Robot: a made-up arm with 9 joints.
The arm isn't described. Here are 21 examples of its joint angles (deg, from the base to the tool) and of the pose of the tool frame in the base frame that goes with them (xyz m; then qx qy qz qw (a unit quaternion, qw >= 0)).
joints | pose
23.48 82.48 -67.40 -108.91 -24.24 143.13 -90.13 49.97 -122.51 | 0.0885 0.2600 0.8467 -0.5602 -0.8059 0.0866 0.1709
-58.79 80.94 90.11 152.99 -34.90 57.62 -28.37 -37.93 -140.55 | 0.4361 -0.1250 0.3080 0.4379 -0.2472 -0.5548 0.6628
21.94 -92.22 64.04 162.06 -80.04 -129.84 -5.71 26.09 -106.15 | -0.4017 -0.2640 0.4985 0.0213 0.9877 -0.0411 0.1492
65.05 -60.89 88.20 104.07 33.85 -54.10 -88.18 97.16 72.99 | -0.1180 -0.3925 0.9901 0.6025 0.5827 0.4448 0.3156
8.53 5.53 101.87 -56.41 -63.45 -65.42 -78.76 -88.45 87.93 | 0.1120 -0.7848 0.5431 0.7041 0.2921 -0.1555 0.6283
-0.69 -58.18 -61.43 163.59 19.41 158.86 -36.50 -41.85 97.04 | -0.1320 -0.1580 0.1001 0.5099 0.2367 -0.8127 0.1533
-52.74 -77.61 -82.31 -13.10 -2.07 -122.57 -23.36 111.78 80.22 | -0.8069 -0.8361 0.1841 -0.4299 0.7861 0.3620 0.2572
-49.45 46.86 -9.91 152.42 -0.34 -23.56 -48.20 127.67 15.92 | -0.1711 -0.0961 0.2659 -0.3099 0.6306 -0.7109 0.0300
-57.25 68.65 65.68 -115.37 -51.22 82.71 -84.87 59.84 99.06 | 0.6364 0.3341 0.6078 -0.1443 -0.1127 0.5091 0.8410
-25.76 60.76 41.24 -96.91 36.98 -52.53 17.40 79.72 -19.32 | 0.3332 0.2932 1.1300 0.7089 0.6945 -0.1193 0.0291
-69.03 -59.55 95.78 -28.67 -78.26 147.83 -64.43 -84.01 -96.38 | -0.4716 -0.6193 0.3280 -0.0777 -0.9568 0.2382 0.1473
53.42 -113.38 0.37 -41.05 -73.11 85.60 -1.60 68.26 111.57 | 0.4352 0.3445 0.1074 0.6170 -0.0325 0.6102 0.4959
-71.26 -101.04 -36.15 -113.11 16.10 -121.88 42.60 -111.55 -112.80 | -0.0459 -0.2379 0.0995 0.5677 0.7698 -0.2796 0.0833
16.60 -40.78 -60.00 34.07 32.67 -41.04 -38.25 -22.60 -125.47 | 0.1393 -0.7537 -0.3314 0.0232 -0.1582 -0.3636 0.9177
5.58 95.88 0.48 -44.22 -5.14 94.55 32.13 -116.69 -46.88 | 0.0705 -0.2039 1.1302 0.6468 -0.6673 -0.3557 0.0986
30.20 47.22 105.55 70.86 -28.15 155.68 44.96 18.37 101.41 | -0.2214 0.1654 1.0636 0.0484 -0.7170 0.6781 0.1543
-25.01 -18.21 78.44 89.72 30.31 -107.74 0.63 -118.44 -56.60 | 0.4147 -0.7230 0.4406 -0.5322 -0.0634 -0.8074 0.2465
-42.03 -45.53 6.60 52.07 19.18 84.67 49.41 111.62 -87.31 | -0.2281 -0.4221 0.1553 0.7715 -0.0149 0.6061 0.1929
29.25 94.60 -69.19 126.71 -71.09 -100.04 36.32 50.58 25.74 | -0.5578 0.0312 -0.0842 0.1784 0.7563 0.1330 0.6152
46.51 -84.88 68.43 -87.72 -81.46 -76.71 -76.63 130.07 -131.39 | 0.3760 -0.7709 -0.6450 0.7532 -0.1772 -0.5873 0.2374
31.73 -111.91 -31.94 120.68 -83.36 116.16 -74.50 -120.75 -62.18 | -0.1937 -0.1254 0.0008 -0.4873 0.0590 0.7482 0.4464
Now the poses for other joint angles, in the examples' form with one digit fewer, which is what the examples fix.
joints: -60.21 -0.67 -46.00 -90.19 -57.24 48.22 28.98 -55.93 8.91
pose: 0.610 -1.155 0.574 0.204 -0.654 -0.539 0.491
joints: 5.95 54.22 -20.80 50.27 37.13 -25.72 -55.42 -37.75 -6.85
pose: 0.282 -0.929 0.562 0.301 -0.156 -0.336 0.878
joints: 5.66 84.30 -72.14 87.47 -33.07 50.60 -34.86 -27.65 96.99
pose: -0.239 -0.144 0.246 0.568 0.330 -0.224 0.720
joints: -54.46 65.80 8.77 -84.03 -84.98 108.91 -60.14 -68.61 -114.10
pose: 0.446 0.029 0.806 0.143 -0.019 0.895 0.421
